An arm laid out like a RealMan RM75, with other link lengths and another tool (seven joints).
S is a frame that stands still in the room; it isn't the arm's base.
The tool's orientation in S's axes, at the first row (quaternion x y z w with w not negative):
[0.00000, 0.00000, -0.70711, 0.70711]
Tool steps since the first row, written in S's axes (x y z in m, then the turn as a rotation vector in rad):
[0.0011, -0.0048, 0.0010, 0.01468, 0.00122, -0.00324]
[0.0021, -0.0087, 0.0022, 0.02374, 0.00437, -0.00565]
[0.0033, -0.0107, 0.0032, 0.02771, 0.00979, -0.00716]
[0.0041, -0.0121, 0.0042, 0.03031, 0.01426, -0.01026]
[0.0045, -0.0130, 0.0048, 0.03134, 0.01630, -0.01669]
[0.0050, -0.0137, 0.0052, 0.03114, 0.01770, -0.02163]
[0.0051, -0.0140, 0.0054, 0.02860, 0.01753, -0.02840]
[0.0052, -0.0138, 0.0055, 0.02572, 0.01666, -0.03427]
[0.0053, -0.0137, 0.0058, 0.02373, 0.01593, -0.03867]
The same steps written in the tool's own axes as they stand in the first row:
[0.0048, 0.0011, 0.0010, -0.00122, 0.01468, -0.00324]
[0.0087, 0.0021, 0.0022, -0.00437, 0.02374, -0.00565]
[0.0107, 0.0033, 0.0032, -0.00979, 0.02771, -0.00716]
[0.0121, 0.0041, 0.0042, -0.01426, 0.03031, -0.01026]
[0.0130, 0.0045, 0.0048, -0.01630, 0.03134, -0.01669]
[0.0137, 0.0050, 0.0052, -0.01770, 0.03114, -0.02163]
[0.0140, 0.0051, 0.0054, -0.01753, 0.02860, -0.02840]
[0.0138, 0.0052, 0.0055, -0.01666, 0.02572, -0.03427]
[0.0137, 0.0053, 0.0058, -0.01593, 0.02373, -0.03867]

